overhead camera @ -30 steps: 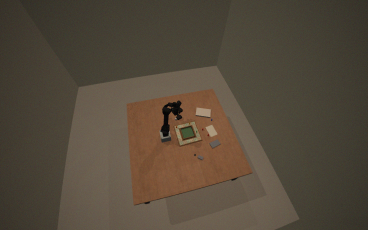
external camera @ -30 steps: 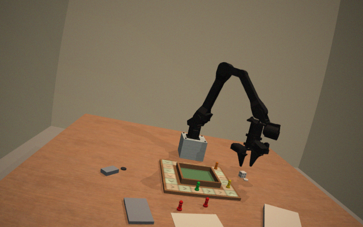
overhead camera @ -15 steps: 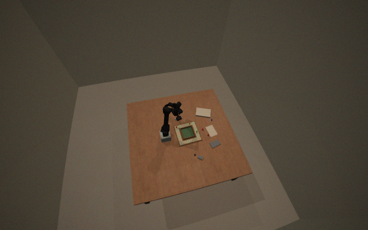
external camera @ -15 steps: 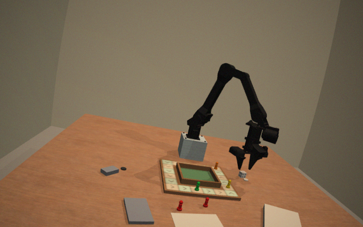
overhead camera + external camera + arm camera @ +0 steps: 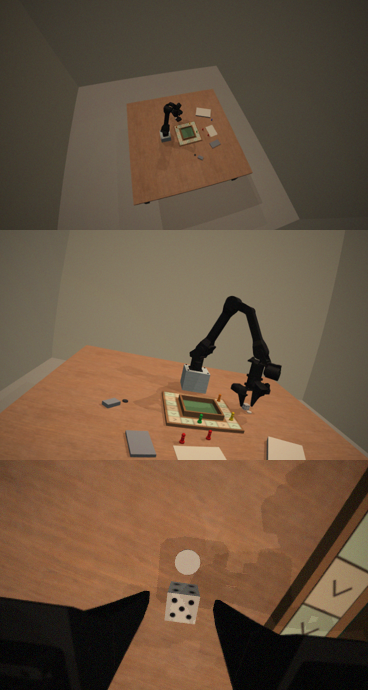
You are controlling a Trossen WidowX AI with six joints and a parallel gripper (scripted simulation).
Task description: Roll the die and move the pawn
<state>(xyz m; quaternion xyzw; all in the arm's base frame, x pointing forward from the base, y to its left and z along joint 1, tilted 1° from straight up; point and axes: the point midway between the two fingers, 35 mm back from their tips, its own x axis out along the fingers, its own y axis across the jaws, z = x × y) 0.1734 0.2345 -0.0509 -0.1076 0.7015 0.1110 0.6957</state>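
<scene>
Right now the white disc is 3 cm ahead of my gripper tip, 1 cm to the left of it and 1 cm below it. Round my gripper tip: white die (right at my gripper tip); orange pawn (2 cm behind, 13 cm to the right, 1 cm above); yellow pawn (15 cm ahead, 11 cm to the right, 1 cm above).
</scene>
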